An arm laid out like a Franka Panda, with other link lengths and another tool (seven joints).
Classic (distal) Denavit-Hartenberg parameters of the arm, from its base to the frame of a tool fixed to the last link. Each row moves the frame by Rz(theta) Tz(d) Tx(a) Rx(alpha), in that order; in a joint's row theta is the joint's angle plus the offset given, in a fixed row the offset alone. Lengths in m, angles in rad.
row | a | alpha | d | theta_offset
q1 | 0 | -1.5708 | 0.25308 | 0
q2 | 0 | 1.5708 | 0 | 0
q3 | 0.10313 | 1.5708 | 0.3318 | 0
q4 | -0.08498 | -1.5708 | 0 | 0
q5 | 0 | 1.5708 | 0.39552 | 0
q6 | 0.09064 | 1.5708 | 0 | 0
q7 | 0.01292 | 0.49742 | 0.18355 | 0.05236
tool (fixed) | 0 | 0 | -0.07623 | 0
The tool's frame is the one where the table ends.
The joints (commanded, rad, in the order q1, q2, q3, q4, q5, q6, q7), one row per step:
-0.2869, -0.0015, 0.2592, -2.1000, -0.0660, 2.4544, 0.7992
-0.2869, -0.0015, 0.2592, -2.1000, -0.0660, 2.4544, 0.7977
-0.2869, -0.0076, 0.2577, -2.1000, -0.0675, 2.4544, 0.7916
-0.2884, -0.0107, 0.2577, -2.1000, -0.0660, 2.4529, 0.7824
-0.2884, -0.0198, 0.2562, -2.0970, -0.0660, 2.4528, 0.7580
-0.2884, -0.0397, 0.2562, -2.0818, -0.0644, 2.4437, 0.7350
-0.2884, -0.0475, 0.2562, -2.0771, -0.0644, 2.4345, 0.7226
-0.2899, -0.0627, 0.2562, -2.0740, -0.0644, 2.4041, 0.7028
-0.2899, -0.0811, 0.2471, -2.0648, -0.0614, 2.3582, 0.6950
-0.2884, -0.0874, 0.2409, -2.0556, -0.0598, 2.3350, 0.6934
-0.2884, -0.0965, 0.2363, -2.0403, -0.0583, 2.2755, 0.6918
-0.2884, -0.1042, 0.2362, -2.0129, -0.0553, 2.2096, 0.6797
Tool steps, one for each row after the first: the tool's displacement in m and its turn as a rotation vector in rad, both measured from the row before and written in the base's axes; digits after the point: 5 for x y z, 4 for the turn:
0.00005, -0.00003, 0.00002, -0.0005, 0.0001, 0.0014
-0.00059, -0.00081, 0.00369, -0.0052, -0.0055, 0.0050
-0.00032, -0.00093, 0.00172, -0.0028, -0.0010, 0.0063
0.00013, -0.00098, 0.00713, -0.0114, -0.0102, 0.0212
0.00008, 0.00038, 0.01853, -0.0134, -0.0238, 0.0200
-0.00067, 0.00009, 0.00608, -0.0072, -0.0022, 0.0108
-0.00370, -0.00070, 0.00727, -0.0119, 0.0140, 0.0146
-0.00556, -0.00489, 0.01024, -0.0046, 0.0192, -0.0064
-0.00181, -0.00260, 0.00575, -0.0003, 0.0078, -0.0054
-0.00459, -0.00253, 0.00648, -0.0004, 0.0352, -0.0079
-0.00290, 0.00008, 0.01129, -0.0023, 0.0318, 0.0059

